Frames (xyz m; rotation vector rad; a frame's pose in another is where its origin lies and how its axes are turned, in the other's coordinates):
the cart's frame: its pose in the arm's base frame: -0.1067 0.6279 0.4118 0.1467 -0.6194 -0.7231
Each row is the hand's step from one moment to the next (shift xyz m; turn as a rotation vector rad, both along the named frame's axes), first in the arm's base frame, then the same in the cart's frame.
Working: the arm's base frame: its pose in the cart's frame: 0.2781 -0.5453 -0.4478 -0.1467 0.6194 0.7231

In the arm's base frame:
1: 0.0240 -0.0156 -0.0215 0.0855 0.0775 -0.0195
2: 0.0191 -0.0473 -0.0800 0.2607 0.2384 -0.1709
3: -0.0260 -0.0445 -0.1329 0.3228 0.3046 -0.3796
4: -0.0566 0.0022 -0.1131 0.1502 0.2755 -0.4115
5: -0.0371 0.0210 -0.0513 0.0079 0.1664 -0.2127
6: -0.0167 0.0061 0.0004 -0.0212 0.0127 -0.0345
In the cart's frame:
1: 0.0139 -0.0050 -0.0326 -0.0107 0.1006 -0.0588
2: 0.0039 -0.0510 -0.0799 -0.0874 0.2713 -0.2697
3: -0.0494 -0.0924 -0.0966 -0.1949 0.2872 -0.4697
4: -0.0885 -0.0684 -0.0591 -0.2912 0.1557 -0.3984
5: -0.0599 -0.0226 -0.0186 -0.2068 0.0584 -0.1637
6: -0.0135 -0.0049 0.0105 -0.0372 -0.0141 -0.0148

